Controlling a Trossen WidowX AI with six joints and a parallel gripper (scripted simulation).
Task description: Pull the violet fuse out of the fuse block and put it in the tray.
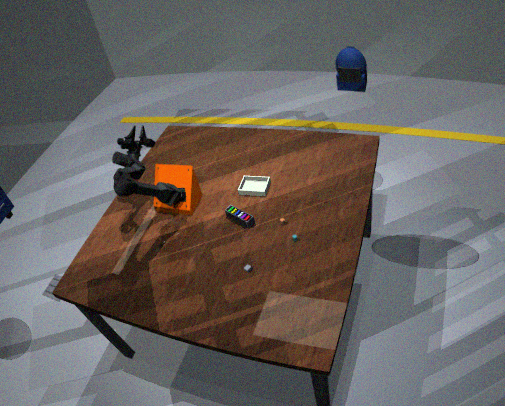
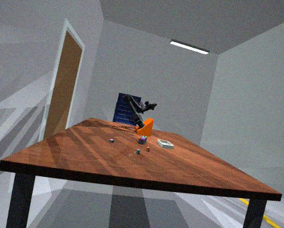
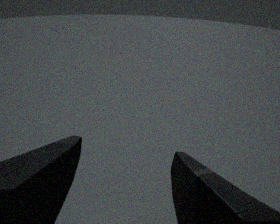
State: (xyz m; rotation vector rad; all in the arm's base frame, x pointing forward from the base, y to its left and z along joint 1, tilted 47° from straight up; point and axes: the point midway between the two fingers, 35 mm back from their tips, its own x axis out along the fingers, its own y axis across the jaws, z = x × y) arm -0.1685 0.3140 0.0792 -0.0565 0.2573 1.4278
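Now: the tray 520 mm ahead of my gripper tip, 50 mm to the right of it and 360 mm below it. The rest, counted from my gripper tip: teal fuse: 750 mm ahead, 360 mm to the right, 350 mm below; then orange fuse: 690 mm ahead, 270 mm to the right, 350 mm below.
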